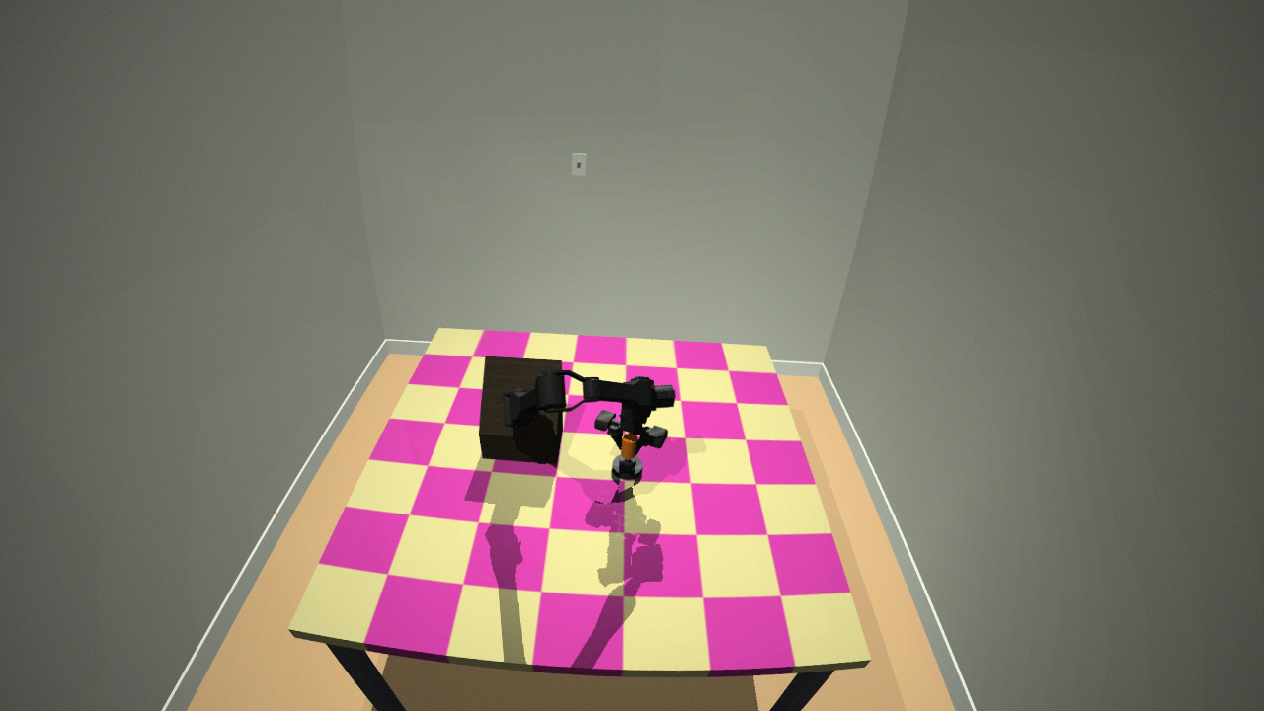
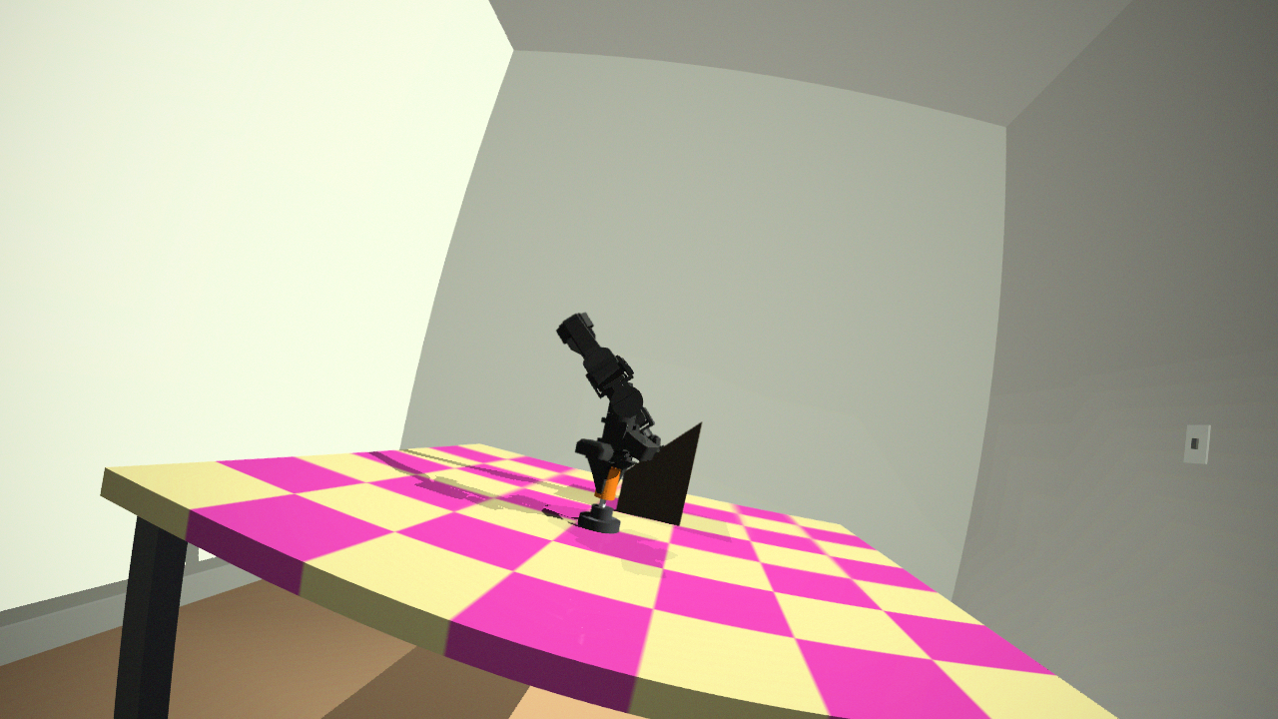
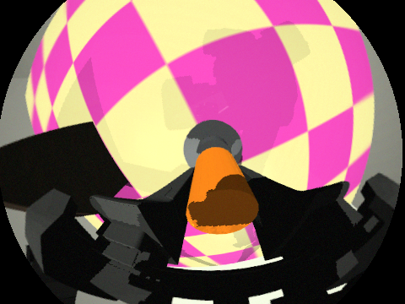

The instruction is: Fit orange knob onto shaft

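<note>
The round dark pedestal is 40 mm below my gripper tip. Also, from my gripper tip: orange knob 30 mm above.
</note>
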